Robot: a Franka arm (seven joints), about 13 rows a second.
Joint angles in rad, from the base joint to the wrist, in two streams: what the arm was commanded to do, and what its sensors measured. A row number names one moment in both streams.
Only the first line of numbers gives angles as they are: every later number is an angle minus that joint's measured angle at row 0.
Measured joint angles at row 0: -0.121, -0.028, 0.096, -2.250, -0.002, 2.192, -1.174
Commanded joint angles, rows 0 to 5: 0.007, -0.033, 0.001, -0.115, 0.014, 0.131, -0.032; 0.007, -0.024, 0.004, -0.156, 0.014, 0.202, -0.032; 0.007, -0.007, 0.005, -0.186, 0.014, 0.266, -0.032; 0.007, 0.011, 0.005, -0.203, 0.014, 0.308, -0.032; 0.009, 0.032, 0.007, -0.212, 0.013, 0.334, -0.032; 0.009, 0.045, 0.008, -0.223, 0.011, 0.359, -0.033
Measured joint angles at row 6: 0.006, 0.027, 0.008, -0.199, 0.000, 0.305, -0.008
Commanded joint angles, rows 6 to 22: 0.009, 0.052, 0.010, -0.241, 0.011, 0.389, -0.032; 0.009, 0.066, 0.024, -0.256, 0.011, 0.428, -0.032; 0.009, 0.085, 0.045, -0.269, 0.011, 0.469, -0.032; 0.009, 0.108, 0.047, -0.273, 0.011, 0.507, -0.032; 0.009, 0.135, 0.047, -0.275, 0.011, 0.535, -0.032; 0.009, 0.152, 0.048, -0.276, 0.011, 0.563, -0.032; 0.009, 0.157, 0.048, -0.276, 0.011, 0.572, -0.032; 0.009, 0.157, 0.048, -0.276, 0.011, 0.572, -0.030; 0.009, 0.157, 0.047, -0.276, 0.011, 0.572, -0.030; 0.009, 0.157, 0.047, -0.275, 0.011, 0.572, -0.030; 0.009, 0.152, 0.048, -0.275, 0.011, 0.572, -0.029; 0.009, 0.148, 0.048, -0.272, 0.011, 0.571, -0.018; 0.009, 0.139, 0.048, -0.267, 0.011, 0.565, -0.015; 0.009, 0.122, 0.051, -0.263, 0.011, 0.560, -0.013; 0.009, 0.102, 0.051, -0.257, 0.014, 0.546, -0.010; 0.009, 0.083, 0.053, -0.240, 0.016, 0.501, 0.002; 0.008, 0.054, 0.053, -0.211, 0.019, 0.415, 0.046
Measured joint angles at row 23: 0.008, 0.124, 0.049, -0.242, 0.002, 0.527, 0.001
